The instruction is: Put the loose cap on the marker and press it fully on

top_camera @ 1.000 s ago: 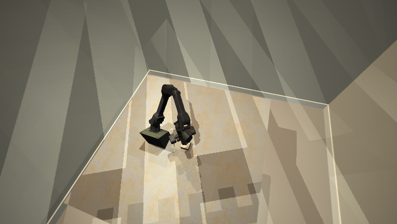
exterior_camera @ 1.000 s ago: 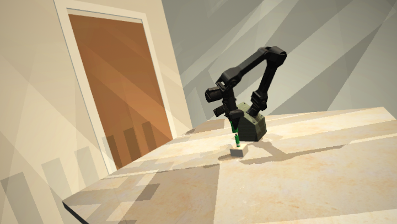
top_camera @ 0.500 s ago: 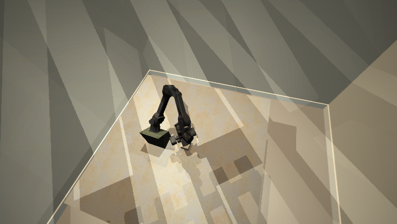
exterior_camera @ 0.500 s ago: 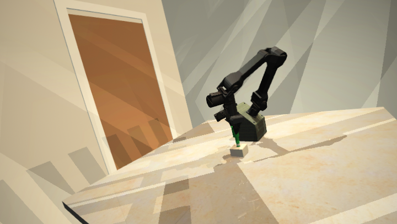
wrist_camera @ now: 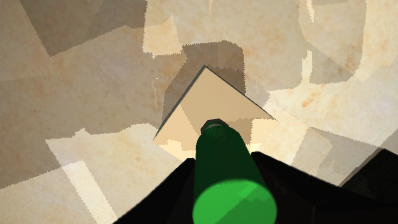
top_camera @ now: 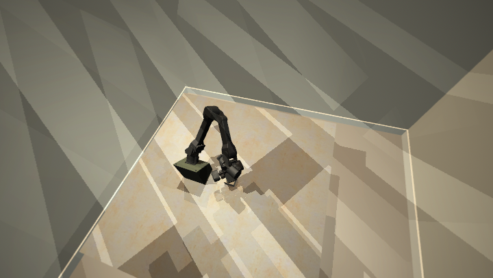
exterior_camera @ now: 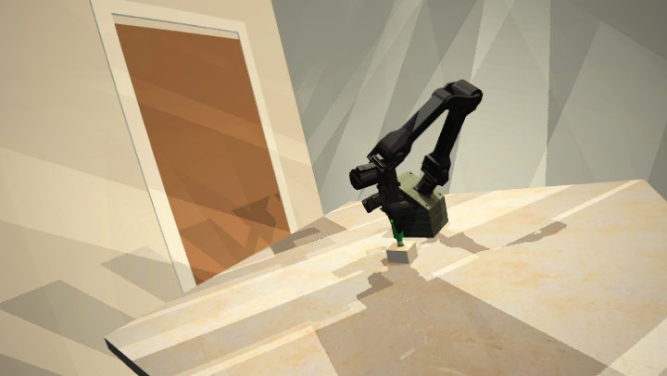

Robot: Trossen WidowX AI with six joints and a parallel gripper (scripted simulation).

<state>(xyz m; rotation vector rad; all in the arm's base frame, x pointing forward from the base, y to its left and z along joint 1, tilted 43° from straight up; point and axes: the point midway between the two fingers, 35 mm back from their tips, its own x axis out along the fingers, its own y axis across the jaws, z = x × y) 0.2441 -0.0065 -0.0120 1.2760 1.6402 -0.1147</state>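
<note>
My gripper tip is 1 cm below the green cap. Also, from my gripper tip: white holder block: 6 cm below.
</note>
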